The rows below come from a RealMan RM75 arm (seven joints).
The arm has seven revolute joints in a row. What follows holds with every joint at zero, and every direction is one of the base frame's.
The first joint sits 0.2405 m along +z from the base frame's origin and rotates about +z.
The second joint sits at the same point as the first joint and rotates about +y.
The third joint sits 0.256 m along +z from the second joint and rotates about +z.
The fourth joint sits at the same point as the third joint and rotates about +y.
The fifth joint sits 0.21 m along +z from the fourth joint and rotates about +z.
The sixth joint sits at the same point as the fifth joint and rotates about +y.
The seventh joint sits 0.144 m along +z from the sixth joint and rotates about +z.
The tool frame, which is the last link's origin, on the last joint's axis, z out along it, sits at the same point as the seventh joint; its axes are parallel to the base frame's.
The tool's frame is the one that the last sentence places.
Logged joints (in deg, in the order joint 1, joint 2, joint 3, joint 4, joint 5, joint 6, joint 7), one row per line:
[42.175, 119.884, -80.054, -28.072, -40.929, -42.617, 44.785]
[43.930, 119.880, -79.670, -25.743, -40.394, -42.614, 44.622]
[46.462, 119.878, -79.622, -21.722, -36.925, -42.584, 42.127]
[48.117, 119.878, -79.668, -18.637, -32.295, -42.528, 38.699]
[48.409, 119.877, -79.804, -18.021, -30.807, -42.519, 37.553]
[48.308, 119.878, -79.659, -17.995, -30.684, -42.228, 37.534]
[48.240, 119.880, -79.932, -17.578, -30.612, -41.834, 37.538]
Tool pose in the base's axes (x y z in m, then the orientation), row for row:
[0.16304, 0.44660, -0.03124, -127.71, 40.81, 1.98]
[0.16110, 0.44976, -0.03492, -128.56, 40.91, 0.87]
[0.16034, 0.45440, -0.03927, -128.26, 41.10, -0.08]
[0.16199, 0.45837, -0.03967, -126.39, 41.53, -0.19]
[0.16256, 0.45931, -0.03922, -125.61, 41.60, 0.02]
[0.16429, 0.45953, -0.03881, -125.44, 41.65, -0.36]
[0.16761, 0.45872, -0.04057, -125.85, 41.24, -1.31]
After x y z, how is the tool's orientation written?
As angles about the fixed x, y, z axes (roll, pitch, yaw), in degrees.
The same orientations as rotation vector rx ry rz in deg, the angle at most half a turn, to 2 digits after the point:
[-121.89, 20.09, 46.23]
[-122.27, 21.01, 45.99]
[-121.61, 22.19, 45.55]
[-119.70, 23.14, 45.30]
[-119.02, 23.21, 45.22]
[-118.72, 23.67, 44.99]
[-118.89, 24.28, 44.14]

